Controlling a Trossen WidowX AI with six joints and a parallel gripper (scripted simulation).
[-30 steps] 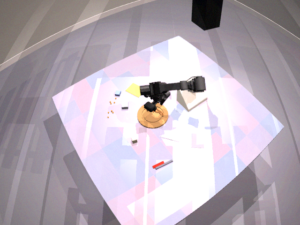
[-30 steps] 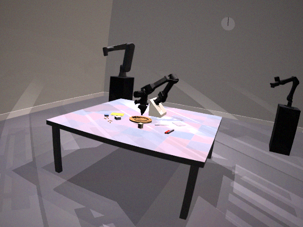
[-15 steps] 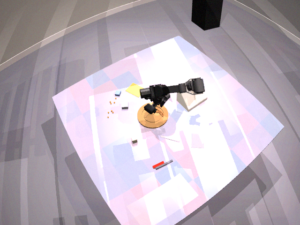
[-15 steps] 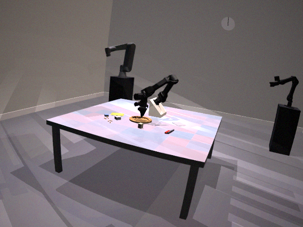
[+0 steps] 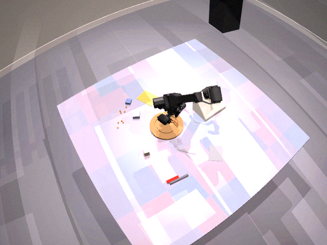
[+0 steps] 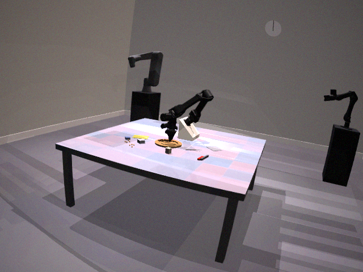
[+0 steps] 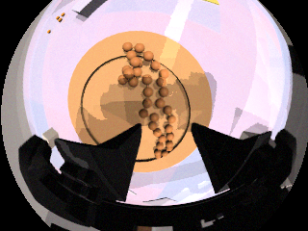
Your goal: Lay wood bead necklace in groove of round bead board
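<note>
My gripper tip is now 4 cm short of the round bead board, 1 cm to the right of it and 1 cm above it. From my gripper tip the other things lie so: white block 17 cm ahead, 15 cm to the right; thin rod 3 cm ahead, 21 cm to the left, 1 cm below; yellow sheet 5 cm ahead, 25 cm to the right, 1 cm below.
</note>
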